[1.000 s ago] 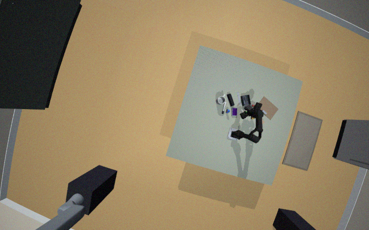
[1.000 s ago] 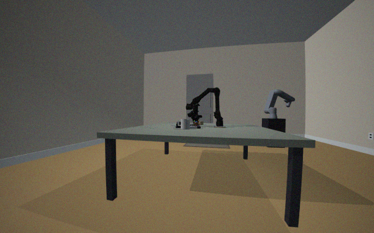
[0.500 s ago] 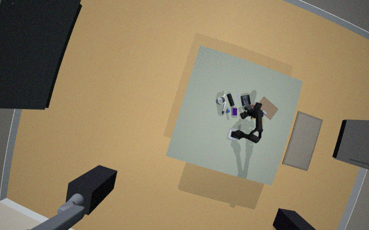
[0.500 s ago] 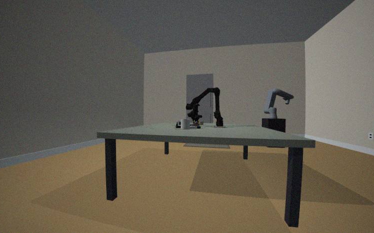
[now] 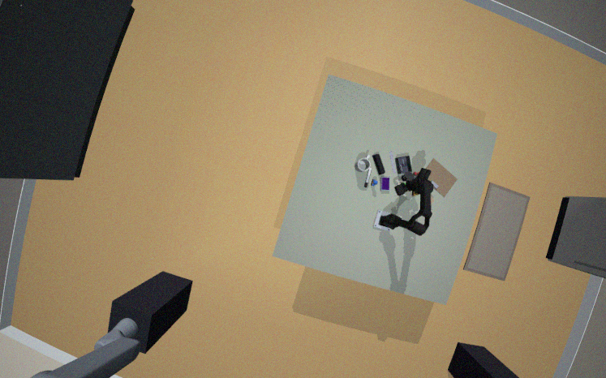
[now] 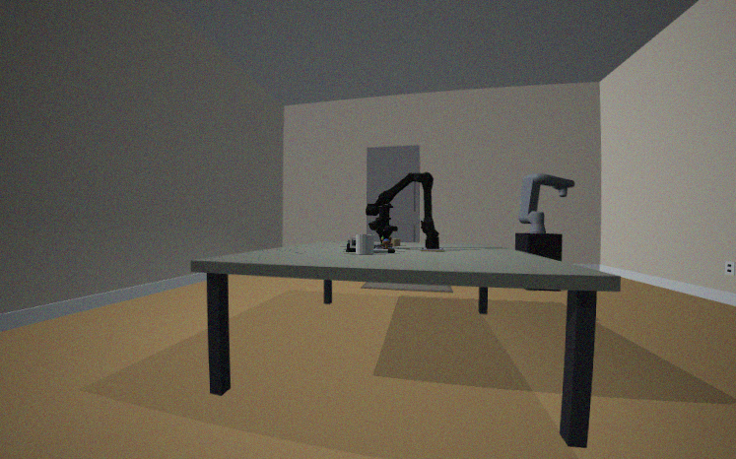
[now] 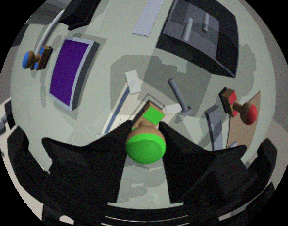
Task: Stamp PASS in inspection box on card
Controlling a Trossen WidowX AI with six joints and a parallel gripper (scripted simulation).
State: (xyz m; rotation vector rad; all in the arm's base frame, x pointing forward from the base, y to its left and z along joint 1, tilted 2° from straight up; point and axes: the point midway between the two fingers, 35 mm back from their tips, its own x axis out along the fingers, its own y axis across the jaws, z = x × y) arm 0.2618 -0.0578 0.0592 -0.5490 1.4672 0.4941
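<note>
The white card lies 30 mm below my gripper tip and 20 mm behind it. The rest, counted from my gripper tip: red-knobbed stamp: 100 mm ahead, 80 mm to the right, 10 mm below; green-knobbed stamp: right at my gripper tip; purple ink pad: 120 mm to the left, 20 mm below, 20 mm behind.
</note>
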